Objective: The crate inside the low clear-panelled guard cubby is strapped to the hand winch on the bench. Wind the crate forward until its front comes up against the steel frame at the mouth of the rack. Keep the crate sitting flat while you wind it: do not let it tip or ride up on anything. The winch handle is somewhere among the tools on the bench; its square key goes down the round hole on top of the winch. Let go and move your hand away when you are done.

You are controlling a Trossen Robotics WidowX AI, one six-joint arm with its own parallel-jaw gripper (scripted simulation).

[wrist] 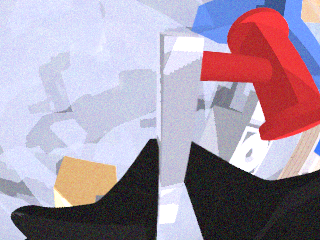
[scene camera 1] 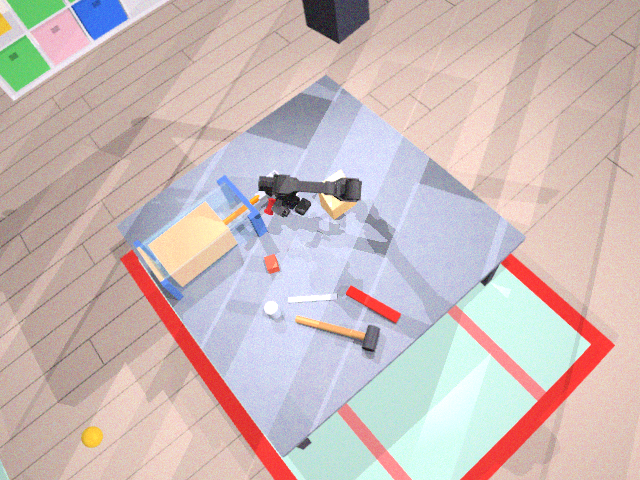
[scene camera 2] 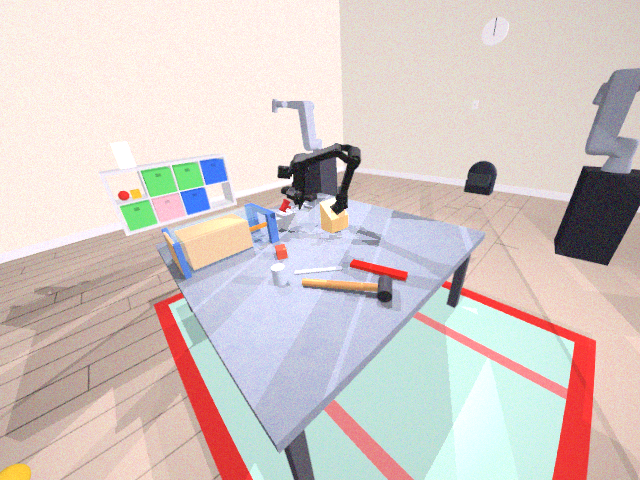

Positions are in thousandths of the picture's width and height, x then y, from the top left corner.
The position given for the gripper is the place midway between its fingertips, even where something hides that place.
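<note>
Visible: the gripper (wrist: 520,602); a hammer (scene camera 2: 601,599), also the hammer (scene camera 1: 579,705); a white winch (wrist: 720,573). In the wrist view the hammer is out of frame.
</note>
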